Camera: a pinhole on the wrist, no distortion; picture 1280 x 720 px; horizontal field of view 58.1 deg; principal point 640.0 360.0 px. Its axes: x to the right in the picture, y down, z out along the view. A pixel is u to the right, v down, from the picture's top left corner.
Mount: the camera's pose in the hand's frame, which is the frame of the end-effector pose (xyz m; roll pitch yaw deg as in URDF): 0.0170 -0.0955 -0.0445 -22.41 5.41 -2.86
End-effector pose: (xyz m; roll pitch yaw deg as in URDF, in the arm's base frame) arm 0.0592 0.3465 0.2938 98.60 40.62 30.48
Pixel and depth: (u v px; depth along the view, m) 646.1 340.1 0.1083
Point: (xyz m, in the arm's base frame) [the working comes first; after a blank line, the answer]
In the camera's frame: 0.0006 -0.0019 0.1083

0.0659 0.2962 0.2262
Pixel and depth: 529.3 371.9 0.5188
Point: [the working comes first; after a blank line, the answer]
In the camera's frame: -0.0498 0.0054 0.5188

0.3235 -0.0164 0.3102
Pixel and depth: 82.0 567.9 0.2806
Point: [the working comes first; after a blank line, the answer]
In the camera's frame: -0.1359 0.0506 0.2806

0.1285 0.1383 0.3753
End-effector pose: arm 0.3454 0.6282 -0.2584 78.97 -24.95 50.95
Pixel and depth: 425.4 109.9 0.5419
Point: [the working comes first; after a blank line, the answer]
In the camera's frame: -0.1009 -0.1176 0.5419

0.6897 0.2620 -0.1775
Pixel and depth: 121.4 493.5 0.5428
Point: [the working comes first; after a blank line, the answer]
In the camera's frame: -0.2443 0.0629 0.5428

0.4994 0.1648 -0.0909
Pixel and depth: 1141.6 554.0 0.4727
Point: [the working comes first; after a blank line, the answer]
In the camera's frame: 0.2058 0.0796 0.4727

0.6839 0.5586 0.0455
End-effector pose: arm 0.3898 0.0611 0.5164 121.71 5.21 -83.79
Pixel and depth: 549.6 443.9 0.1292
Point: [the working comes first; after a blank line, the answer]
In the camera's frame: -0.0101 0.0094 0.1292

0.3503 0.0424 0.4450
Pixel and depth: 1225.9 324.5 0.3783
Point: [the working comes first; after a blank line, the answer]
In the camera's frame: 0.1924 -0.0117 0.3783

0.1562 -0.2012 0.3646
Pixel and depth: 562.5 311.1 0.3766
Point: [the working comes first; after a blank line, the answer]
In the camera's frame: -0.0253 -0.0160 0.3766

0.1121 0.0116 0.3787
